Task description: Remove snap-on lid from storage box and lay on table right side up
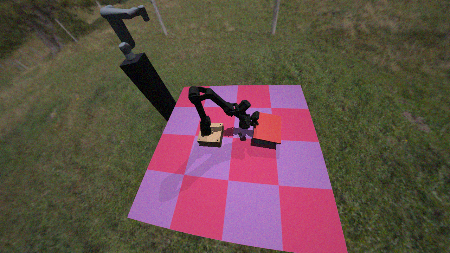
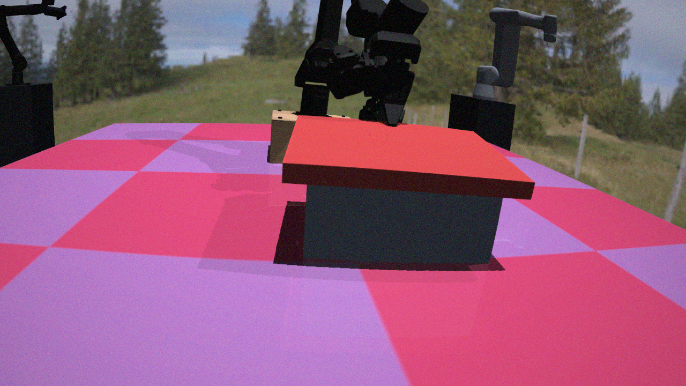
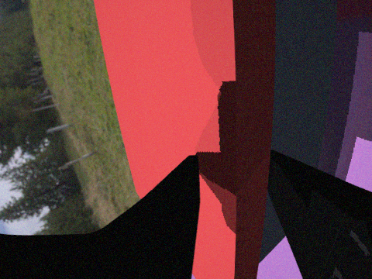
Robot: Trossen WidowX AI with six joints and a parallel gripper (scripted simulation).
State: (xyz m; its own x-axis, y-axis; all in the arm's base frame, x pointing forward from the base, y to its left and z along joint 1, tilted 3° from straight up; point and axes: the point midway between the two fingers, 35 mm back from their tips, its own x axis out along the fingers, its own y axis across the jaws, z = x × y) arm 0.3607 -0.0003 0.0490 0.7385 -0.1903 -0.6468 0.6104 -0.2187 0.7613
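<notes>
The orange-red lid is 80 mm ahead of my gripper tip and 20 mm to the right of it. Round my gripper tip: grey-blue storage box (70 mm ahead, 20 mm to the right, 60 mm below).
</notes>
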